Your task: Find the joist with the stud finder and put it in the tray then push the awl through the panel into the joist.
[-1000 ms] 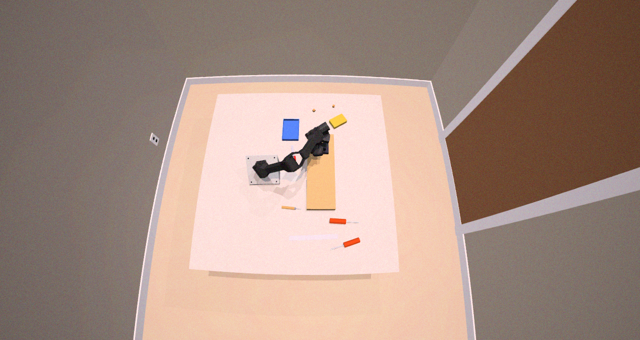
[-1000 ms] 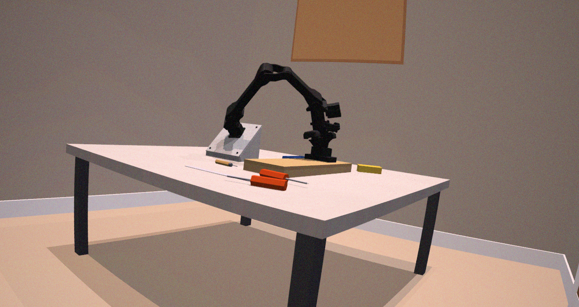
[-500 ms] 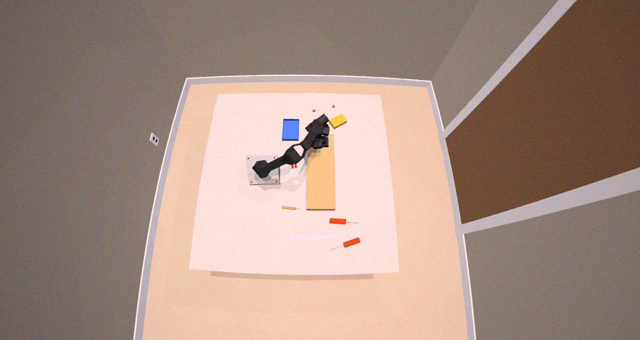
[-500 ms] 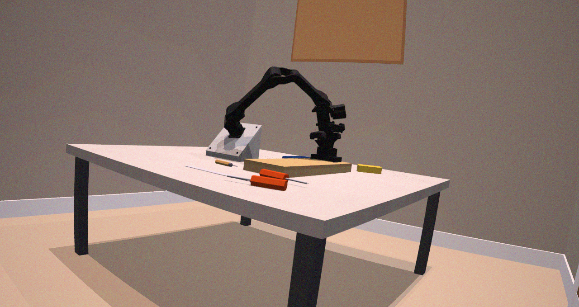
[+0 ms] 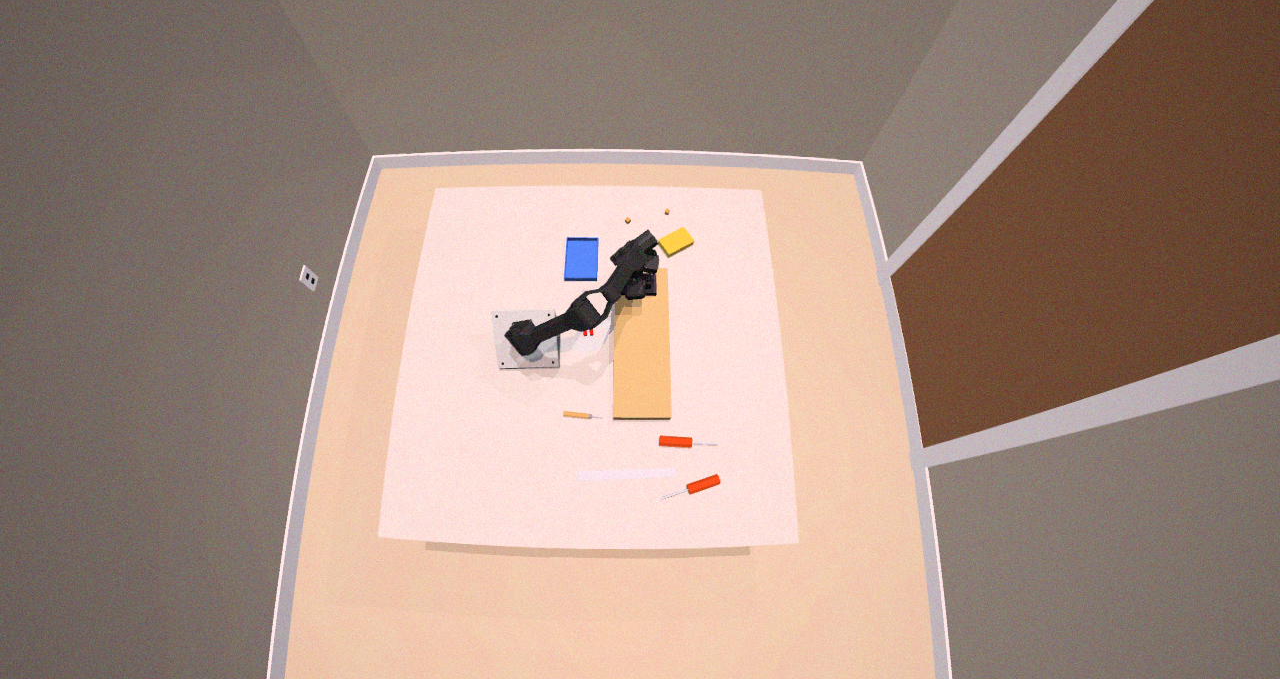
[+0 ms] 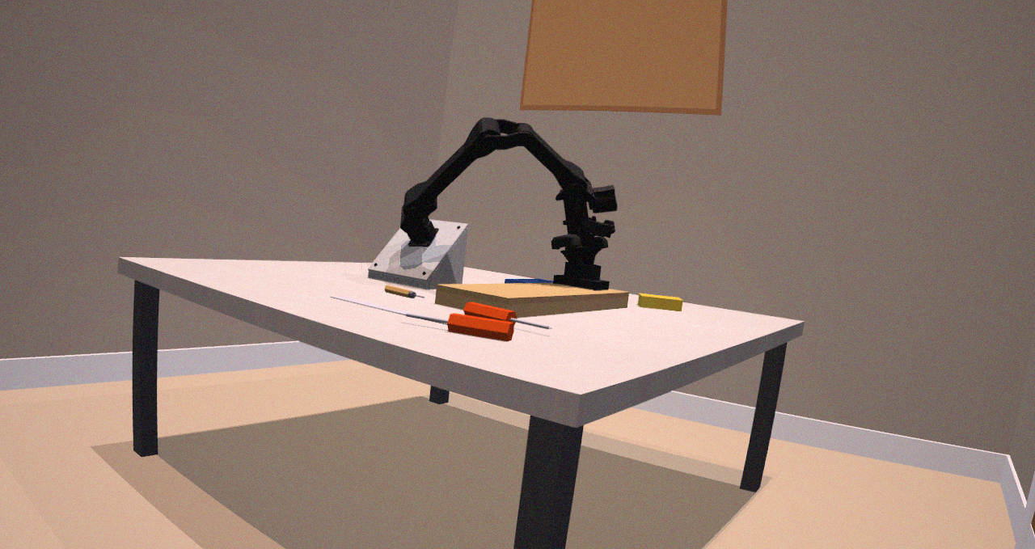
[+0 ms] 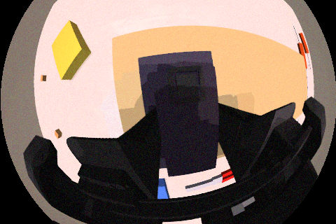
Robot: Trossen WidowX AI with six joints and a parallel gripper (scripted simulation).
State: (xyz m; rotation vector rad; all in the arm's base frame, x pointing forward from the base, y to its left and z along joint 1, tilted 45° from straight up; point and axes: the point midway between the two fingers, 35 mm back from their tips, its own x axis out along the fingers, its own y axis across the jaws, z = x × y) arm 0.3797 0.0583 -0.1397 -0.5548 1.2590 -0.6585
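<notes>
Now: the blue tray 190 mm behind my gripper tip, 150 mm to the left of it and 50 mm below it. From my gripper tip the other things lie so: black stud finder (20 mm above, 10 mm ahead); awl (410 mm to the right, 230 mm behind, 60 mm below); yellow block (170 mm to the left, 150 mm ahead, 50 mm below).
</notes>
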